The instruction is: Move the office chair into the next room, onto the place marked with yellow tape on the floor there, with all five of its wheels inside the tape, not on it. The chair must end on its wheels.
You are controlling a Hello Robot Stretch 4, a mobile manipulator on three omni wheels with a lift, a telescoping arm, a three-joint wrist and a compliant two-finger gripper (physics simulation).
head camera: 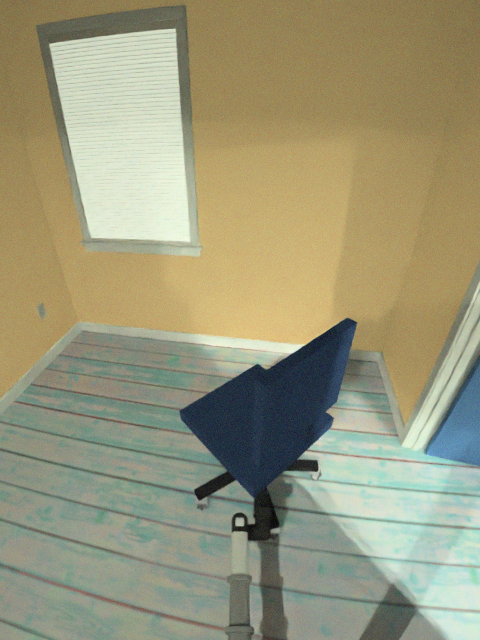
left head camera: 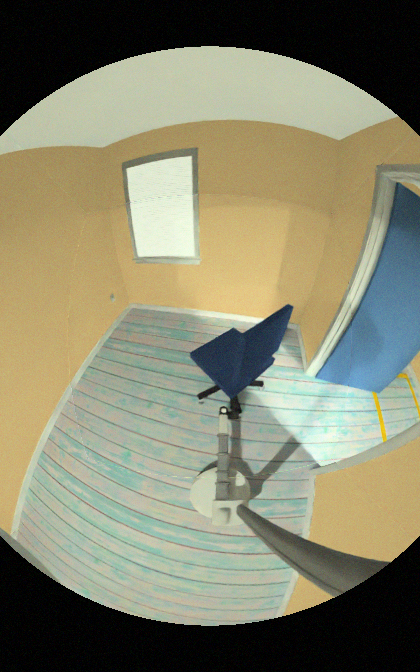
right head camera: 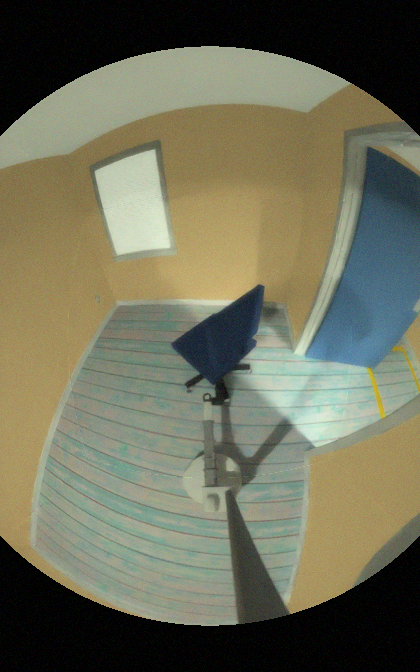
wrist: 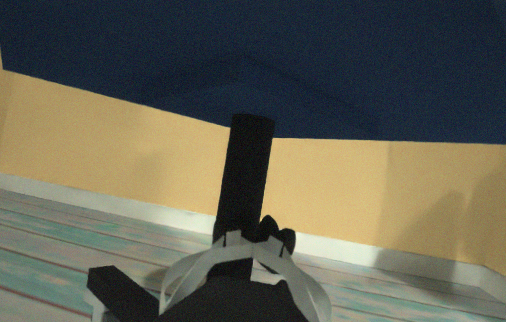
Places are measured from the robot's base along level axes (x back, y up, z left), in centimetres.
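Pixels of known places: gripper, fingertip midpoint: (wrist: 254, 231).
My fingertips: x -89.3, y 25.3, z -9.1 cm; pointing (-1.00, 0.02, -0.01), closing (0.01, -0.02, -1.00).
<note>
For each thing: its top centre in the pictures, then the offset to it from my fingertips. "pt": a spot on its surface instead.
- black column, top centre: (wrist: 253, 118) dz +2.0, dx -9.4, dy +10.9 cm
- window, surface spot: (head camera: 121, 139) pt dz +80.7, dx -127.4, dy +120.8 cm
The dark blue office chair (head camera: 289, 418) (left head camera: 250, 355) (right head camera: 225, 340) stands upright on its wheels ahead of the arm, left of the doorway. In the wrist view the dark underside of its seat (wrist: 250, 50) fills the top, with the black column (wrist: 246, 175) below. My gripper (head camera: 262, 524) (left head camera: 235, 410) (right head camera: 220, 397) (wrist: 254, 231) is low, under the seat's near corner. Its fingertips are together in front of the column's lower part, with no chair part visible between them. Its body hides the near leg. Yellow tape (left head camera: 380, 417) (right head camera: 376, 392) shows on the floor beyond the doorway.
The white door frame (head camera: 446, 382) (left head camera: 351, 300) (right head camera: 336, 265) is right of the chair. A blue surface (left head camera: 370, 300) (right head camera: 370, 280) stands past it. The window (head camera: 121, 139) is in the far orange wall. My arm (head camera: 239, 599) reaches toward the chair from the near side.
</note>
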